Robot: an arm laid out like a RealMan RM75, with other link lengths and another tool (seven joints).
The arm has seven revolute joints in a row. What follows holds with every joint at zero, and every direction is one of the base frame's. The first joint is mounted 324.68 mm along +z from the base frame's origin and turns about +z. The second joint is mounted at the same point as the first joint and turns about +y. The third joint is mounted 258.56 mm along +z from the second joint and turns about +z. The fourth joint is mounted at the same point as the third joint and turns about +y. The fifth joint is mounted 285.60 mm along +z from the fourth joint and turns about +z. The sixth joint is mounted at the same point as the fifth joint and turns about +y. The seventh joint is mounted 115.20 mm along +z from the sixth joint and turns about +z. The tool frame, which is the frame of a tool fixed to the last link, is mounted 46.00 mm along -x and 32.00 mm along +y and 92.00 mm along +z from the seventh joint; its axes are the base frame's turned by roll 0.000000, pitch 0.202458 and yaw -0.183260 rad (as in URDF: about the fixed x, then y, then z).
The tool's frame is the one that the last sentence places.
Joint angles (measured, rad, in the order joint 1, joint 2, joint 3, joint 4, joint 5, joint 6, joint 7), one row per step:
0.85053 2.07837 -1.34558 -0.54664 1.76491 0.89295 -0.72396
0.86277 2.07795 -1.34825 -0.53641 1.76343 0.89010 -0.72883
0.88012 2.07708 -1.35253 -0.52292 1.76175 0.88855 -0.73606
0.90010 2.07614 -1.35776 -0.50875 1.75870 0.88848 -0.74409
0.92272 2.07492 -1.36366 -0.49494 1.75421 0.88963 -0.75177
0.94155 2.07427 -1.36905 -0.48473 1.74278 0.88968 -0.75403
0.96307 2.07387 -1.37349 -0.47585 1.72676 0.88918 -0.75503
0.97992 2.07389 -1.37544 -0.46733 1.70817 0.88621 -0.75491
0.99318 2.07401 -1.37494 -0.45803 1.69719 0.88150 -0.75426
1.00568 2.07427 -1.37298 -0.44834 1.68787 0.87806 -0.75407
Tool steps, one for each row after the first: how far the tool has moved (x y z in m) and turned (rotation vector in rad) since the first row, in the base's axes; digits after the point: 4 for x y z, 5 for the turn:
-0.0028 0.0003 -0.0027 -0.00220 -0.00877 0.00749
-0.0073 0.0004 -0.0063 -0.00647 -0.02057 0.02081
-0.0131 0.0000 -0.0105 -0.01235 -0.03451 0.03862
-0.0204 -0.0006 -0.0148 -0.01920 -0.04994 0.06064
-0.0261 -0.0014 -0.0193 -0.02665 -0.06831 0.07911
-0.0332 -0.0022 -0.0238 -0.03346 -0.08961 0.10124
-0.0372 -0.0026 -0.0279 -0.03789 -0.11152 0.11650
-0.0395 -0.0021 -0.0306 -0.03940 -0.12501 0.12244
-0.0416 -0.0016 -0.0328 -0.04109 -0.13574 0.12713

